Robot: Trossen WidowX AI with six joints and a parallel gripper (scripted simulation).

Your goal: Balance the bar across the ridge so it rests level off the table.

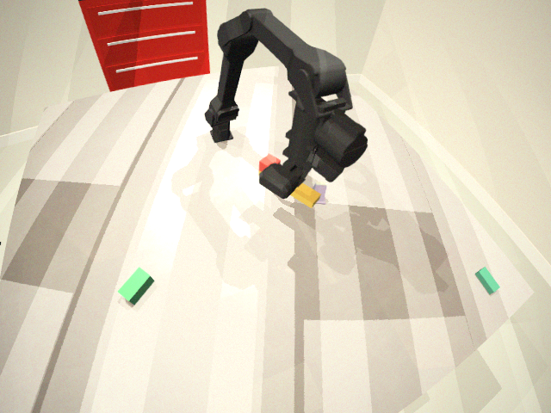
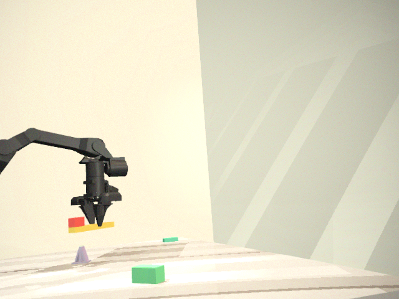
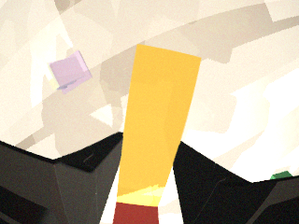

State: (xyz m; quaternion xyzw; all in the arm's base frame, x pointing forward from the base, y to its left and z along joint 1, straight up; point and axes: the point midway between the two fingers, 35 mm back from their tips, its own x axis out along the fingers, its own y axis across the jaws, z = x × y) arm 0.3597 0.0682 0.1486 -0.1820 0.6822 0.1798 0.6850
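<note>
Right now the bar is 40 mm behind my gripper tip, 20 mm to the right of it and 10 mm above it. Also, from my gripper tip: green block (380 mm to the right, 100 mm below, 60 mm ahead).
</note>
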